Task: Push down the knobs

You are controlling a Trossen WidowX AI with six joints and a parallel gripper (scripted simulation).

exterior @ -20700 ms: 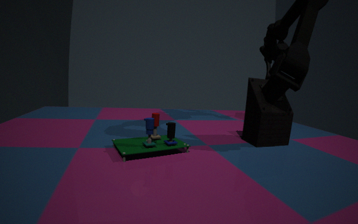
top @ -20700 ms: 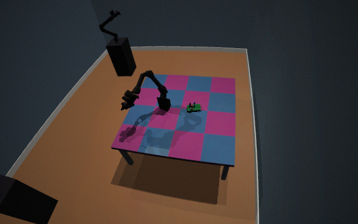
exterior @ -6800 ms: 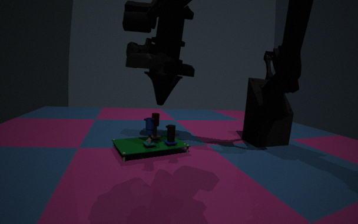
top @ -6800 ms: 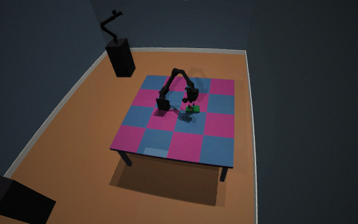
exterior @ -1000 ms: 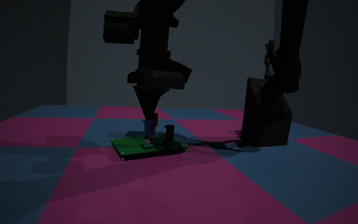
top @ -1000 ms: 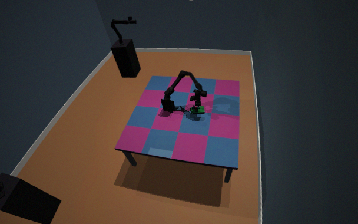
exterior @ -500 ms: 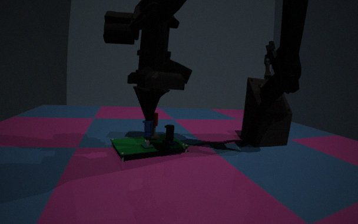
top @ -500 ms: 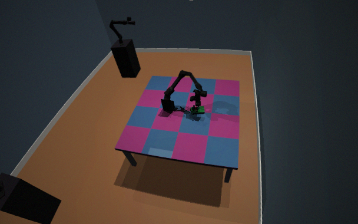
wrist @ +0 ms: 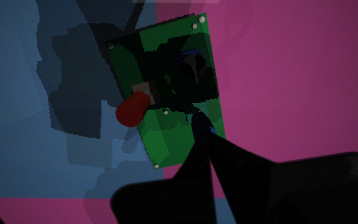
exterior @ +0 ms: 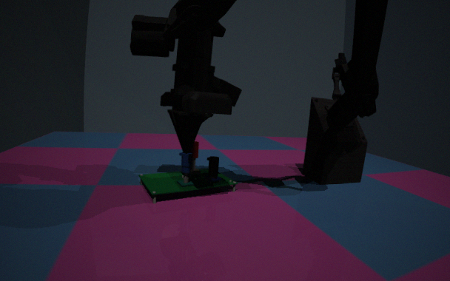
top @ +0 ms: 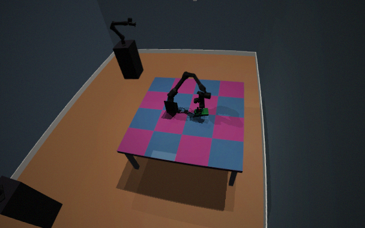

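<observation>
Now: gripper tip 2 cm above the blue knob. The rest, counted from my gripper tip: black knob (5 cm behind, 3 cm below, 1 cm to the right).
</observation>
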